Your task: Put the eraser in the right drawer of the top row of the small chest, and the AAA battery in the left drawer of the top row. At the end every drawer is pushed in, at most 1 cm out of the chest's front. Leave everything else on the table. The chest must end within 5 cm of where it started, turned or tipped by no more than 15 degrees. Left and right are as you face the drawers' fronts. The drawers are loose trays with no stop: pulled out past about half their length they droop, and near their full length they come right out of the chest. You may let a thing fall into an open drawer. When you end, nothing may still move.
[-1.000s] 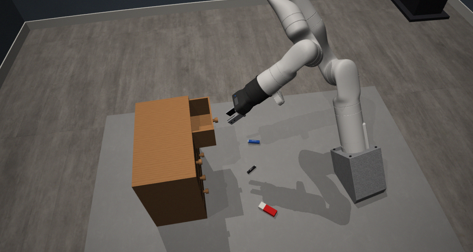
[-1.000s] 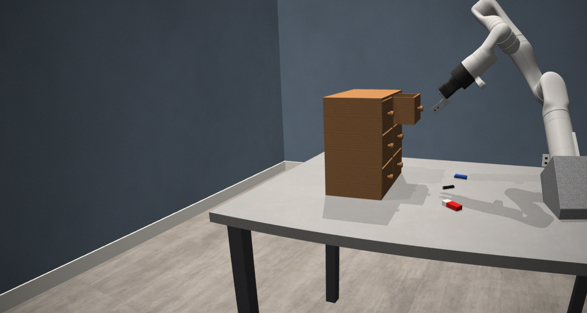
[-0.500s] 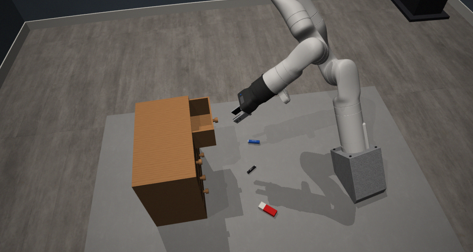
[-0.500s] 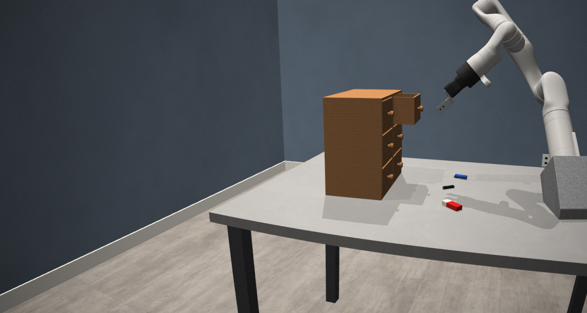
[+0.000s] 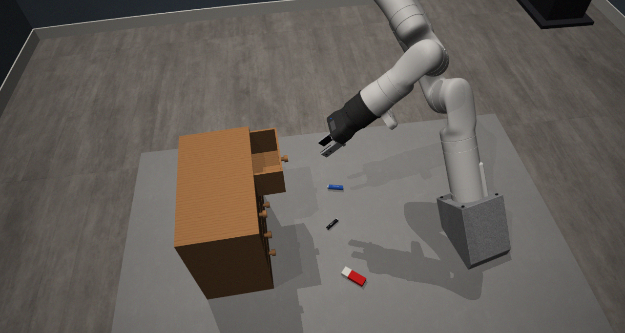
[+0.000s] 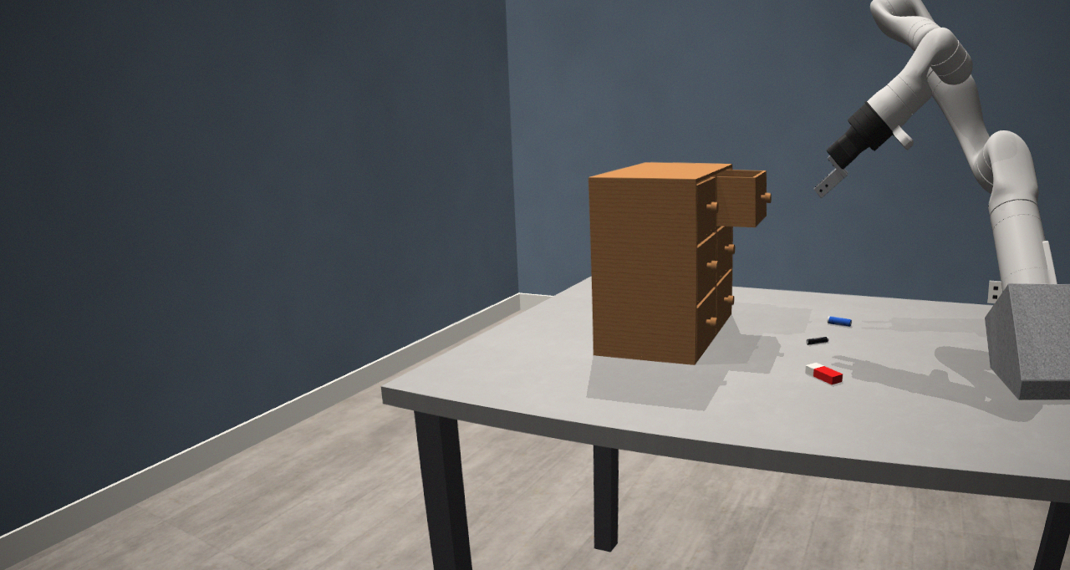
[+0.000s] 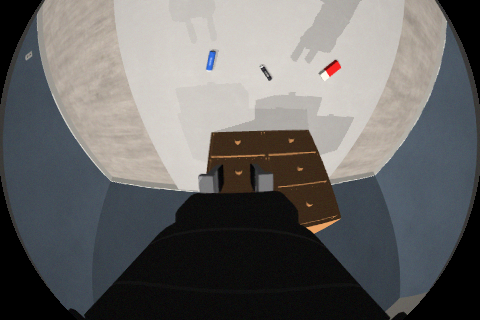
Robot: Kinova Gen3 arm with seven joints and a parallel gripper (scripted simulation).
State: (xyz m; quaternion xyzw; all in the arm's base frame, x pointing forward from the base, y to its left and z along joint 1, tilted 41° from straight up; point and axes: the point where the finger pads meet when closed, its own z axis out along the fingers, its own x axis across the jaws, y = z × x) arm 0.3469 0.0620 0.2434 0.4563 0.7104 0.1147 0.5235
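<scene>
The white eraser lies 3 cm behind my hand, 24 cm to the left of it and 27 cm below it. From my hand the other things lie so: thicker blue battery 3 cm behind, 5 cm to the right, 27 cm below; then thin black battery 7 cm to the left, 27 cm below.
</scene>
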